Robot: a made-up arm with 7 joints.
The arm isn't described. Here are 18 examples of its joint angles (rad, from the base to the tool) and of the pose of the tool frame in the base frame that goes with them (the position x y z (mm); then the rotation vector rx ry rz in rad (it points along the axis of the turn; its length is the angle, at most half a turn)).
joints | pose
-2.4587 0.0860 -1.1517 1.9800 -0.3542 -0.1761 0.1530 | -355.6 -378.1 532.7 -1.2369 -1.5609 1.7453
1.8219 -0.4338 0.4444 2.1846 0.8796 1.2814 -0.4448 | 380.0 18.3 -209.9 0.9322 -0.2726 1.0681
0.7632 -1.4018 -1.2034 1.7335 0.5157 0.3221 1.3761 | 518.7 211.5 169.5 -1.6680 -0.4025 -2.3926
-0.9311 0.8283 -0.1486 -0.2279 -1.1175 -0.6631 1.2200 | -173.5 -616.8 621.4 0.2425 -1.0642 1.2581
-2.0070 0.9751 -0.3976 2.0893 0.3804 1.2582 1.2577 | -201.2 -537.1 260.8 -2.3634 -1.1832 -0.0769
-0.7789 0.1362 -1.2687 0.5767 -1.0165 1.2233 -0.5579 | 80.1 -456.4 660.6 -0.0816 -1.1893 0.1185
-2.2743 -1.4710 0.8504 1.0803 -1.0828 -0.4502 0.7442 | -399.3 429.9 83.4 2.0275 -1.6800 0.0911
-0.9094 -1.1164 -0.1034 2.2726 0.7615 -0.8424 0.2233 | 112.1 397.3 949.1 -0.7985 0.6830 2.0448
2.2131 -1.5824 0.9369 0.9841 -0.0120 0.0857 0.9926 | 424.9 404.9 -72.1 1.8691 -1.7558 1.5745
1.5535 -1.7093 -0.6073 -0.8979 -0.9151 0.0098 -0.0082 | 367.1 344.9 -19.7 0.8537 1.7063 1.2510
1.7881 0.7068 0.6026 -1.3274 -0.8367 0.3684 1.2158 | 452.8 -371.7 133.6 -0.1001 1.7273 0.9005
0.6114 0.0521 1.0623 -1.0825 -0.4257 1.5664 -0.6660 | 563.5 -136.9 560.5 -1.2523 -1.0307 -0.2122
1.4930 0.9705 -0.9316 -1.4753 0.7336 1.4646 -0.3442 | 294.9 -477.9 410.1 0.8963 -1.1298 0.5917
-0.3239 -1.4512 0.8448 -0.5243 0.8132 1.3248 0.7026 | 76.6 333.4 850.9 -1.1884 -1.0856 1.0127
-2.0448 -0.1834 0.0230 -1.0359 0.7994 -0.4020 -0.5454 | -422.8 -160.7 506.8 2.4501 -1.0832 -0.8504
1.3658 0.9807 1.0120 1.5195 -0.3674 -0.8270 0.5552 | 645.2 -341.1 168.9 1.0773 1.8985 1.5502
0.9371 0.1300 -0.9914 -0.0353 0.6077 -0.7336 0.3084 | 369.3 -411.5 379.1 -0.0324 1.0061 -1.7646
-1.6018 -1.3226 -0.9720 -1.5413 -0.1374 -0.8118 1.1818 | -279.3 154.6 687.6 0.0834 -1.4970 0.2814
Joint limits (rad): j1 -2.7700..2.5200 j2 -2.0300..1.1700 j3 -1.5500..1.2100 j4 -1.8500..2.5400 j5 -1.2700..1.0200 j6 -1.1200..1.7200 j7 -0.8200..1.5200
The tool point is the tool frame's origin. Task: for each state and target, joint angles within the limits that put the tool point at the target. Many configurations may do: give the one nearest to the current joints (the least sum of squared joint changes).
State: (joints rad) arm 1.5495 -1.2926 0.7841 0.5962 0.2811 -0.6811 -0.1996
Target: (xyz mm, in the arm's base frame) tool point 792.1 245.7 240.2
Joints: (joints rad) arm 0.9761 -0.8217 0.8060 0.6777 0.0752 -0.6715 -0.3305
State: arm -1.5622 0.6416 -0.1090 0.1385 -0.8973 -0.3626 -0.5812
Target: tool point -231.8 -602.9 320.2
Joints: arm -1.5631 0.8676 -0.3801 -0.2197 -0.6424 -0.3287 -0.5655
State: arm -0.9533 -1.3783 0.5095 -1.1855 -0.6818 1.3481 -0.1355
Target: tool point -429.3 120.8 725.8
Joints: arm -1.6529 -0.8733 0.6028 -1.0291 -0.7642 1.0873 -0.2359
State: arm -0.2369 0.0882 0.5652 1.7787 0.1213 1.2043 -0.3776
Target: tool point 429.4 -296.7 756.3
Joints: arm -0.1472 0.0544 -0.1649 1.5978 0.5942 1.7200 -0.1647
